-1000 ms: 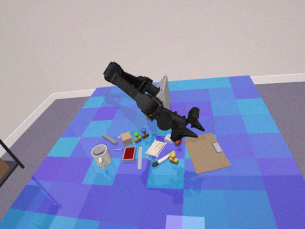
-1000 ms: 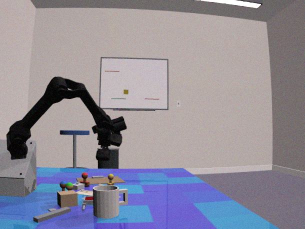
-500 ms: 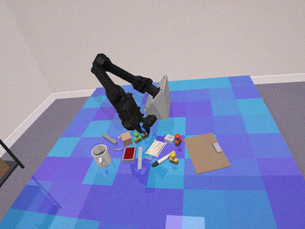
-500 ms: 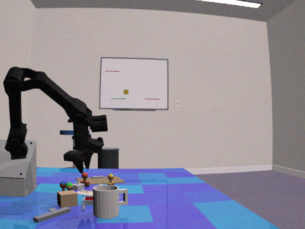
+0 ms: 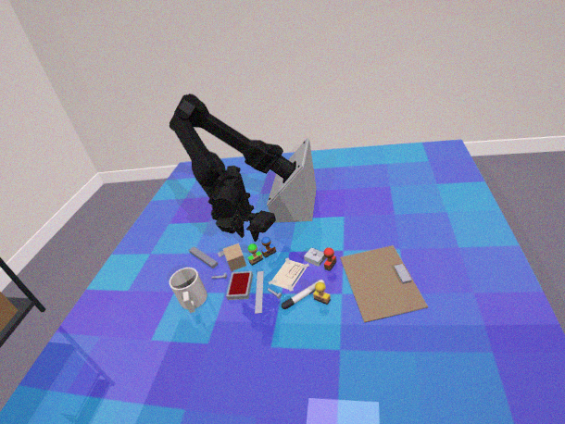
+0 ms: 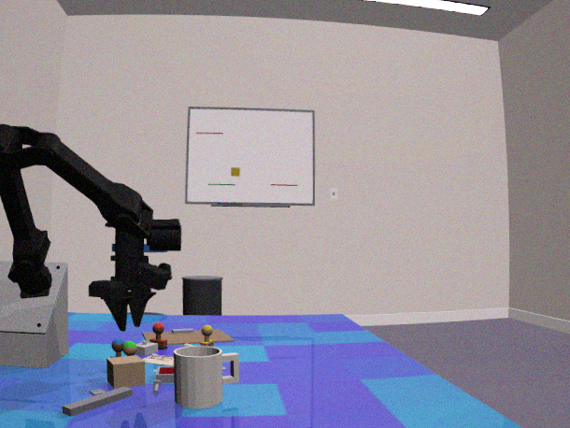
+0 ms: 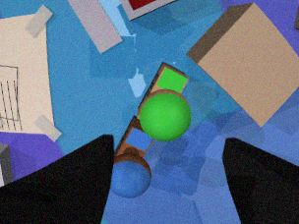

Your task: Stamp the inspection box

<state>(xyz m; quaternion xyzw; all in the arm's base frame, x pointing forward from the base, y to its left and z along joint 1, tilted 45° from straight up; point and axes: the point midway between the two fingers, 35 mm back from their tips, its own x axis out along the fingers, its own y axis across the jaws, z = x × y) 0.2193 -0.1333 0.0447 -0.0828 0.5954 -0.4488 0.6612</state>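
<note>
Now: gripper tip 7 cm above the green-knobbed stamp. Also, from my gripper tip: blue-knobbed stamp 3 cm behind, 4 cm to the left, 7 cm below; then cardboard box 6 cm to the right, 7 cm below; then red ink pad 10 cm ahead, 4 cm to the right, 9 cm below.
</note>
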